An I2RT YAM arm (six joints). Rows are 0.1 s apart.
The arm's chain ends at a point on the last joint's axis. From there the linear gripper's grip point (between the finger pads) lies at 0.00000 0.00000 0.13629 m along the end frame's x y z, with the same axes.
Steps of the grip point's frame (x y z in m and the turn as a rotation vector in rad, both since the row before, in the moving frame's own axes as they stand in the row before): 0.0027 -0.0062 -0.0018 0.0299 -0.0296 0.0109; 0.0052 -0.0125 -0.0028 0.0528 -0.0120 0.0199; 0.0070 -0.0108 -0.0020 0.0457 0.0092 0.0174; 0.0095 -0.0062 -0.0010 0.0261 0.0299 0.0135; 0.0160 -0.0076 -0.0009 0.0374 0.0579 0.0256; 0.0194 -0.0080 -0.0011 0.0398 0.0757 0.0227; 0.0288 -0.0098 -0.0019 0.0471 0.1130 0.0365; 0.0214 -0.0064 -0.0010 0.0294 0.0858 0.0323
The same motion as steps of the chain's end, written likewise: 0.0067 -0.0021 -0.0017 0.0299 -0.0296 0.0109; 0.0068 -0.0053 -0.0026 0.0528 -0.0120 0.0199; 0.0057 -0.0046 -0.0019 0.0457 0.0092 0.0174; 0.0054 -0.0027 -0.0009 0.0261 0.0299 0.0135; 0.0081 -0.0026 -0.0006 0.0374 0.0579 0.0256; 0.0090 -0.0027 -0.0006 0.0398 0.0757 0.0227; 0.0133 -0.0037 -0.0009 0.0471 0.1130 0.0365; 0.0097 -0.0026 -0.0004 0.0294 0.0858 0.0323
